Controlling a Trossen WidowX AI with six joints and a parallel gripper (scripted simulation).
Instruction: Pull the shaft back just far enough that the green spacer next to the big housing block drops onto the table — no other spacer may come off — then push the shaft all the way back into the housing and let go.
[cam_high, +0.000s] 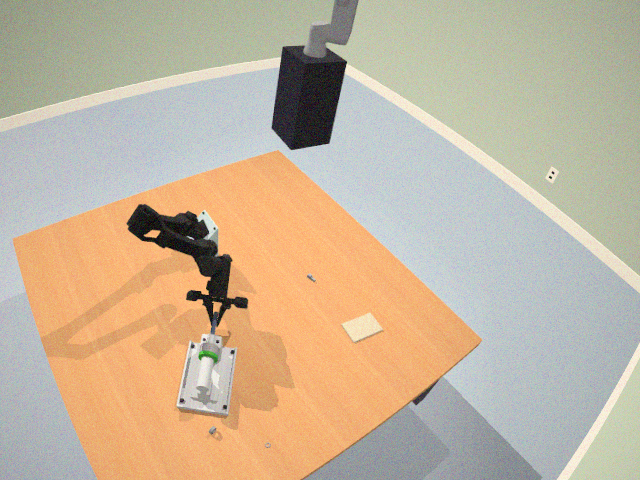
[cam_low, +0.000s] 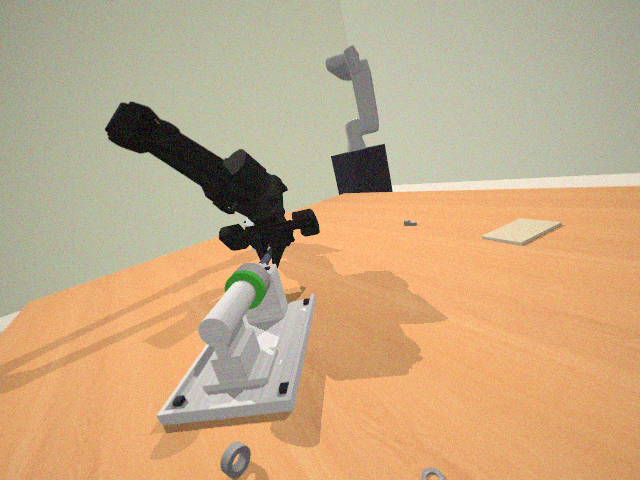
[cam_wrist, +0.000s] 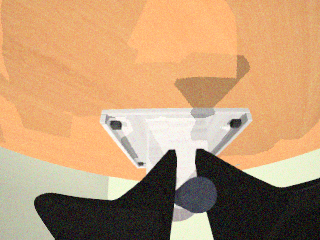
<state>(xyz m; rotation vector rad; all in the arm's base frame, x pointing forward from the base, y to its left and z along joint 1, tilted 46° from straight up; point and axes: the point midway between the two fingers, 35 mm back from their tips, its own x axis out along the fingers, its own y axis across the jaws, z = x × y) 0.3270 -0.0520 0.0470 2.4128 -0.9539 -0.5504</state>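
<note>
My gripper tip is now 5 cm short of the shaft, 3 cm to the left of it and 2 cm below it. From my gripper tip the other things lie so: grey bolt (10 cm behind, 41 cm to the left, 5 cm below); green spacer (11 cm ahead, 6 cm to the right, 2 cm above); flat beige tile (16 cm ahead, 46 cm to the left, 5 cm below).
</note>
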